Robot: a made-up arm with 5 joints.
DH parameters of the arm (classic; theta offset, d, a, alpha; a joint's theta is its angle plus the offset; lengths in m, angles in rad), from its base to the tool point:
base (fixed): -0.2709 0 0.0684 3.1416
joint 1: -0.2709 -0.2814 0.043 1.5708
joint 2: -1.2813 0 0.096 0
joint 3: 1.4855 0 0.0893 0
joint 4: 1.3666 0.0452 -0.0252 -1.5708
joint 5: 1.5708 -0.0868 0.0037 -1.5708
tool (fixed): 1.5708 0.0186 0 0
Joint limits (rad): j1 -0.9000..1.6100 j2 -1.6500..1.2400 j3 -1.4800..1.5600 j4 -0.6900..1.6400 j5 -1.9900..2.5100
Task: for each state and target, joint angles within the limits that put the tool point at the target. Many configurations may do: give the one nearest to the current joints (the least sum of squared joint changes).
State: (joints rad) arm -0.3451 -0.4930 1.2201 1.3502 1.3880
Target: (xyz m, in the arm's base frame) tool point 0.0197 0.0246 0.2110
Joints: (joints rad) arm -0.8551 -0.4547 1.5600 1.3645 1.4179
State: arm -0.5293 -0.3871 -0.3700 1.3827 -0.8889
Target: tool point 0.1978 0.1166 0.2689
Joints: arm -0.6463 -0.0439 0.0481 1.5769 -0.9082
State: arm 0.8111 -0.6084 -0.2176 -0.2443 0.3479
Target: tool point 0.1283 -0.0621 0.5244
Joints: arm 1.2495 -0.6975 -0.2160 -0.3041 0.2056
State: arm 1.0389 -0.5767 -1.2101 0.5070 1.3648
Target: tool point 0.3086 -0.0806 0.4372
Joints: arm 0.5058 0.0385 -0.7175 0.7633 1.4280
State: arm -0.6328 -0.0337 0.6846 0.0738 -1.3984
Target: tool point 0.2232 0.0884 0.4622
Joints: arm -0.4574 -0.3330 -0.0833 -0.1054 -1.3149
